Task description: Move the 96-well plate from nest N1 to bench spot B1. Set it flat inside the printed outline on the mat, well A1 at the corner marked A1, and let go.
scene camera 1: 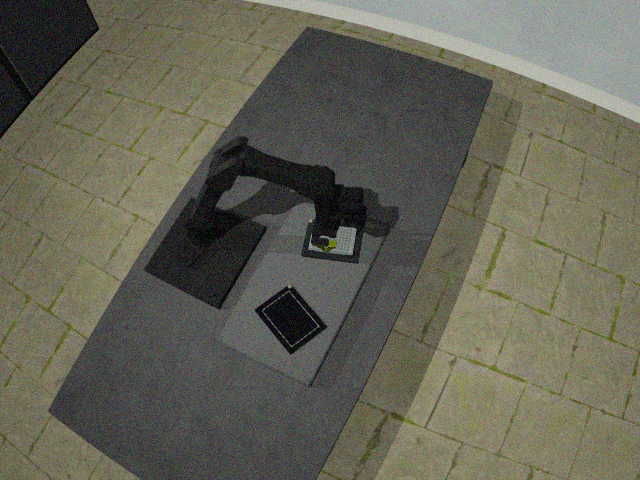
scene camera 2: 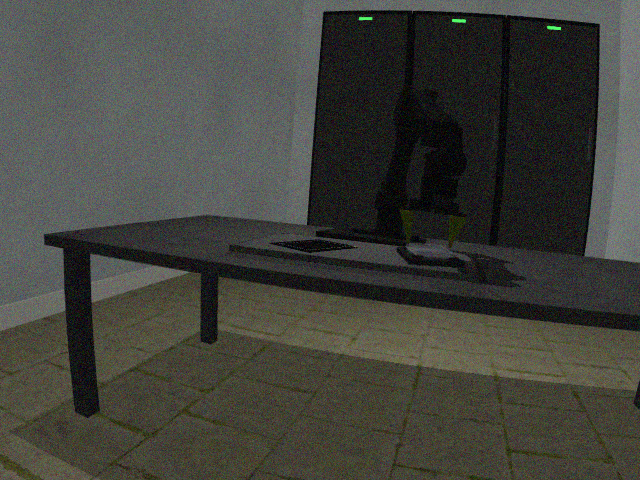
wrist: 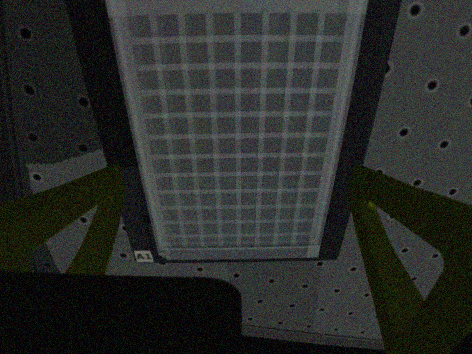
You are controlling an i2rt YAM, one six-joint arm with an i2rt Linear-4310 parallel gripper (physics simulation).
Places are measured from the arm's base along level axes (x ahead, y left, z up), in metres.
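Pixels of known places: gripper, fingertip midpoint: [scene camera 1: 329, 236] [scene camera 2: 429, 245] [wrist: 236, 177]; arm's base at its link origin: [scene camera 1: 202, 239] [scene camera 2: 385, 236].
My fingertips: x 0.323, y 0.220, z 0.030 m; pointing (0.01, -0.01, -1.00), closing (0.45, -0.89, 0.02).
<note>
Ahead of a thing's pixels: the offset from my fingertips to its top centre. "spot": to the spot under its first point. Level surfaces: height alone.
The pale 96-well plate @(dx +0.008, dy +0.003, dz -0.003 m) [scene camera 1: 345, 240] [scene camera 2: 431, 251] [wrist: 235, 125] lies flat in the dark nest N1 @(dx +0.007, dy +0.004, dz -0.011 m) [scene camera 1: 330, 256] [wrist: 367, 90]. A small A1 label @(spot: dx -0.085, dy +0.017, dz -0.017 m) [wrist: 143, 256] shows at the nest's lower left corner in the wrist view. My gripper [scene camera 1: 325, 243] [scene camera 2: 430, 243] [wrist: 236, 177] is open above the plate, with one yellow-green fingertip out beyond each long side and a gap to the plate on both sides. The black mat of B1 @(dx +0.057, dy -0.256, dz -0.027 m) [scene camera 1: 291, 320] [scene camera 2: 312, 245] bears a thin white outline and a small white mark at its upper corner in scene camera 1.
Nest and mat are on a raised grey board [scene camera 1: 242, 328] [scene camera 2: 248, 250] with small holes, on the dark table @(dz -0.042 m) [scene camera 1: 392, 93] [scene camera 2: 155, 240]. The arm stands on a black base plate [scene camera 1: 211, 281] beside the board. Dark cabinets [scene camera 2: 361, 103] stand behind the table.
</note>
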